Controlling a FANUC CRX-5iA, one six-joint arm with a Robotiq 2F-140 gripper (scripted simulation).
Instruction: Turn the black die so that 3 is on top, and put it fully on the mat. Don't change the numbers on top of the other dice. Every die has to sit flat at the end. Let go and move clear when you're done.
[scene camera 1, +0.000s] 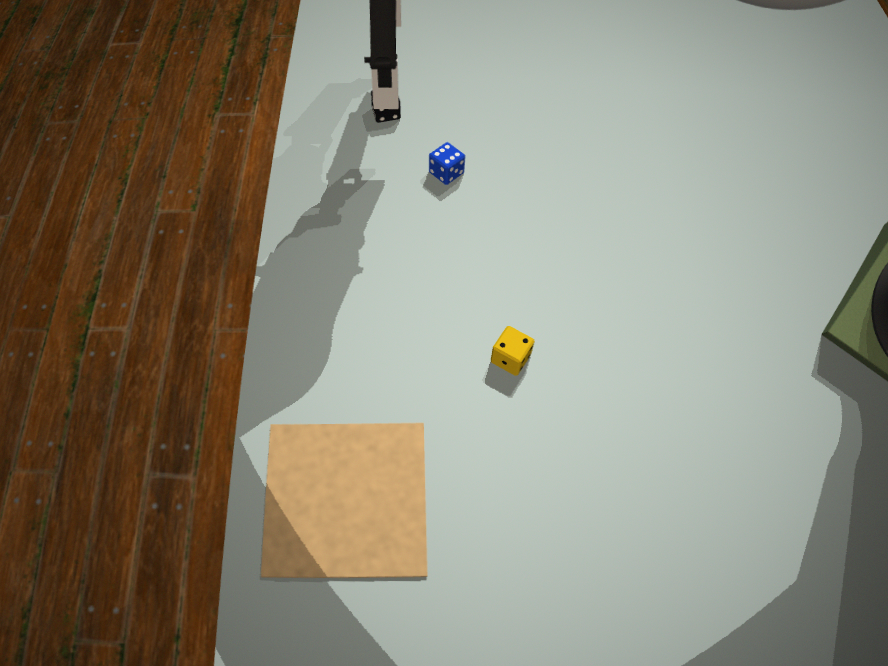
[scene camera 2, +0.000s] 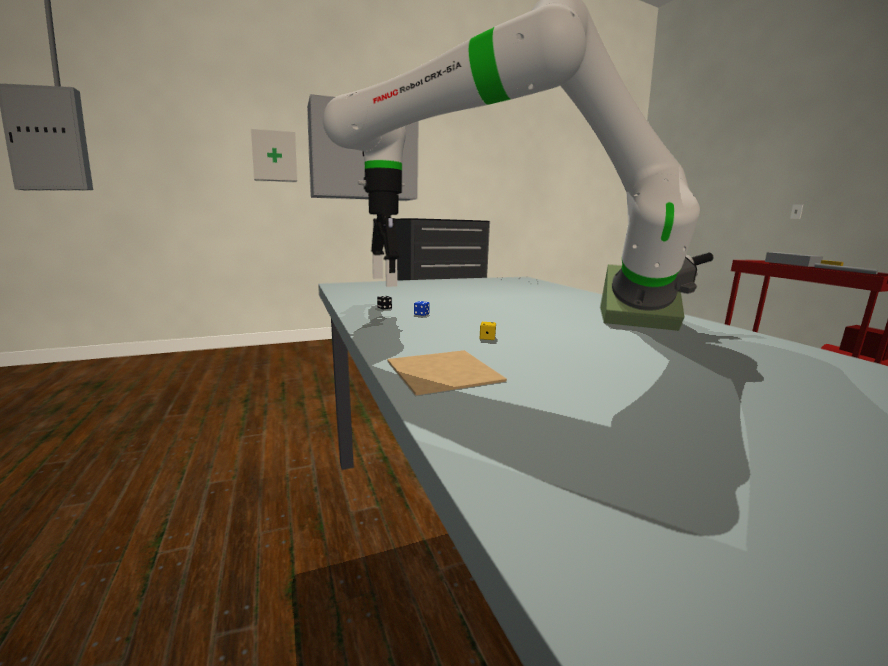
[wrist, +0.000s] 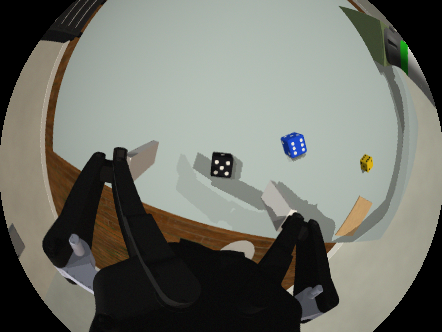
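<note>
My gripper (scene camera 1: 388, 63), (scene camera 2: 384, 282), (wrist: 212, 171). Blue die (scene camera 1: 446, 163). Yellow die (scene camera 1: 513, 348). Tan mat (scene camera 1: 342, 500), (scene camera 2: 423, 374).
</note>
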